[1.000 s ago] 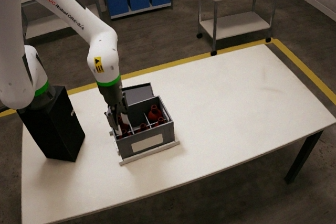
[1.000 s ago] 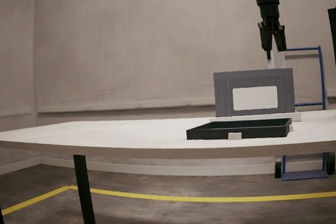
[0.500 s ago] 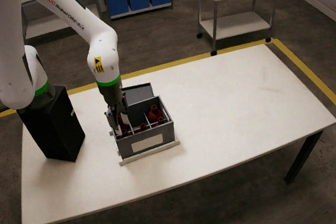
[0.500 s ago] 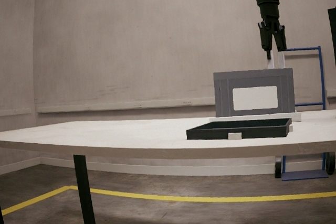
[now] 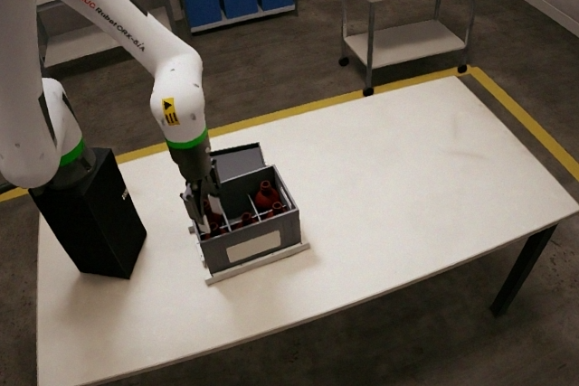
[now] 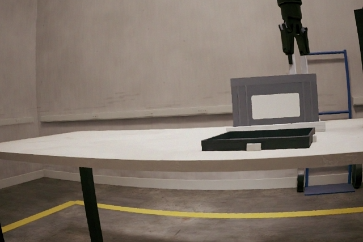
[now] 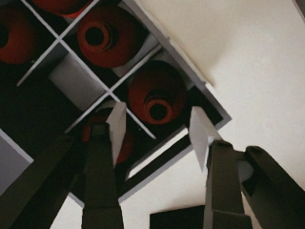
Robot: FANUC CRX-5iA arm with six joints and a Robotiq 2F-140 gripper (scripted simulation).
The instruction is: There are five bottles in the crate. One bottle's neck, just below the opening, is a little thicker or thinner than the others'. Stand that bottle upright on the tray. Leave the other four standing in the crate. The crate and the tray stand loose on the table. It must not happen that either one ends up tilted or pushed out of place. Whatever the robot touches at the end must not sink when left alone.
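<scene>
The bottle lies 10 mm ahead of my hand, 90 mm to the left of it and 130 mm below it. The rest, counted from my hand: crate (90 mm ahead, 30 mm to the left, 130 mm below); dark tray (160 mm ahead, 310 mm to the left, 200 mm below).
</scene>
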